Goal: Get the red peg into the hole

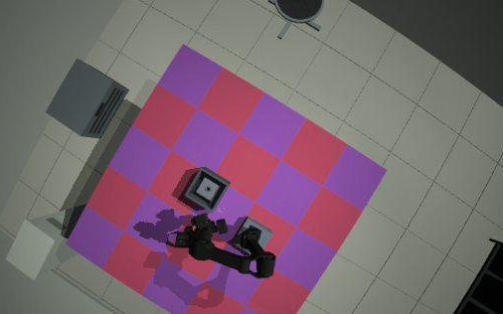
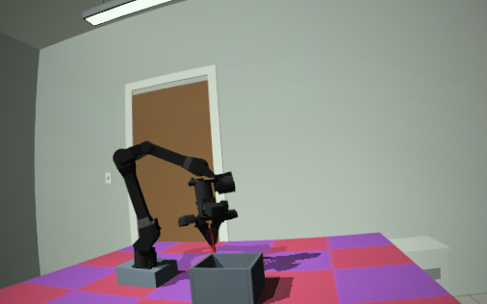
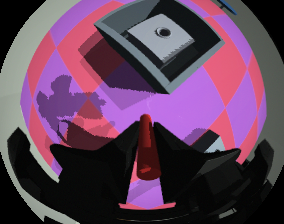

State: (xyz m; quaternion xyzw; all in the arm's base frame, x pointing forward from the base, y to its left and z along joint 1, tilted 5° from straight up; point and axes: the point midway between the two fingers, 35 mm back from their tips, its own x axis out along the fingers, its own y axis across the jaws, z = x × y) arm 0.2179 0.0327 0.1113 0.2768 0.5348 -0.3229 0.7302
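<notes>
The grey box is 130 mm to the right of my gripper tip, 90 mm below it and 70 mm ahead of it. Also, from my gripper tip: red peg (10 mm above).
</notes>
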